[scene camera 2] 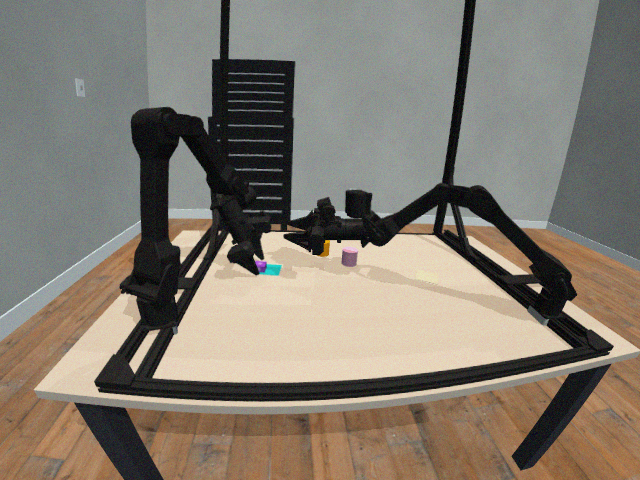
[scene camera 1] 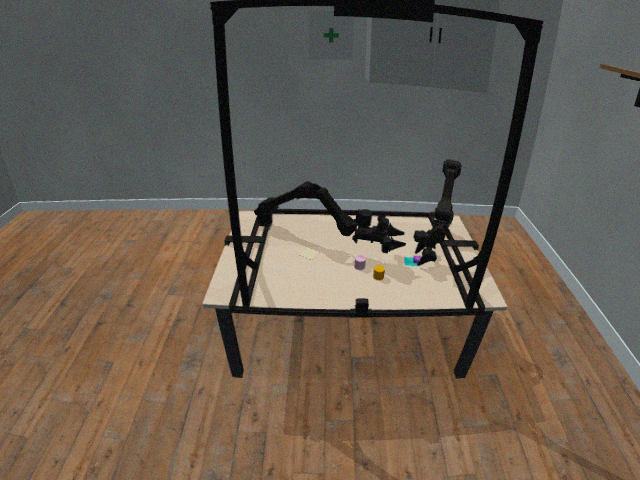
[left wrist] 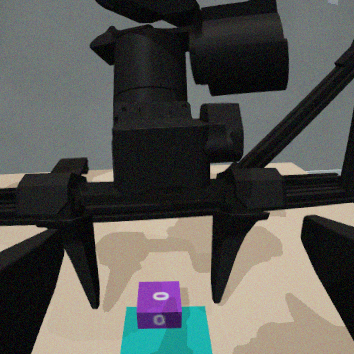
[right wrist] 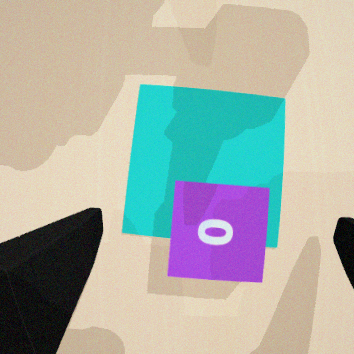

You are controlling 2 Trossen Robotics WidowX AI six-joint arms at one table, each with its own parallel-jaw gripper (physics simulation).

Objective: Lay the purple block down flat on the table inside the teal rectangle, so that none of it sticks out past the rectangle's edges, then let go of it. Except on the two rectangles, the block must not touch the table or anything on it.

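Seen in the pictures: left gripper, fingertip midpoint: (scene camera 2: 285,229) (scene camera 1: 405,238) (left wrist: 183,235); right gripper, fingertip midpoint: (scene camera 2: 260,266) (scene camera 1: 416,259) (left wrist: 155,305) (right wrist: 222,225); left arm's base at its link origin: (scene camera 2: 546,311) (scene camera 1: 264,223); right arm's base at its link origin: (scene camera 2: 159,319).
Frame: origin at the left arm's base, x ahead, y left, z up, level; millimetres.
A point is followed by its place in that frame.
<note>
The purple block (scene camera 1: 417,259) @(x 738, y -221, z 0 mm) (scene camera 2: 261,266) @(x 732, y -194, z -1 mm) (left wrist: 159,297) @(x 738, y -210, z 0 mm) (right wrist: 218,232) @(x 740, y -209, z 0 mm), marked 0, lies flat partly on the teal rectangle (scene camera 1: 408,261) @(x 701, y -215, z -18 mm) (scene camera 2: 273,270) @(x 701, y -208, z -18 mm) (left wrist: 197,340) @(x 711, y -236, z -18 mm) (right wrist: 145,160) @(x 715, y -238, z -18 mm). It sticks out past the rectangle's lower edge in the right wrist view, which is the far edge in the left wrist view. My right gripper (scene camera 1: 418,257) @(x 738, y -207, z -9 mm) (scene camera 2: 260,266) @(x 738, y -207, z -9 mm) (left wrist: 155,305) @(x 738, y -207, z -9 mm) (right wrist: 222,225) @(x 738, y -207, z -9 mm) is open and empty, pointing down with one finger on each side of the block, apart from it. My left gripper (scene camera 1: 403,238) @(x 669, y -219, z 101 mm) (scene camera 2: 285,229) @(x 669, y -219, z 101 mm) (left wrist: 183,235) @(x 669, y -219, z 101 mm) is open and empty, held level above the table, close to the right gripper.
A lilac cylinder (scene camera 1: 359,262) @(x 480, y -302, z 21 mm) (scene camera 2: 349,257) @(x 486, y -256, z 11 mm) and an orange cylinder (scene camera 1: 378,272) @(x 559, y -363, z 22 mm) (scene camera 2: 325,249) @(x 554, y -320, z 5 mm) stand near the left gripper. A pale yellow rectangle (scene camera 1: 309,253) @(x 256, y -208, z -18 mm) (scene camera 2: 428,276) @(x 252, y -209, z -18 mm) lies farther off. Black frame rails run along the table (scene camera 1: 310,289) @(x 294, y -453, z -19 mm) (scene camera 2: 336,335) @(x 540, y 51, z -19 mm) edges.
</note>
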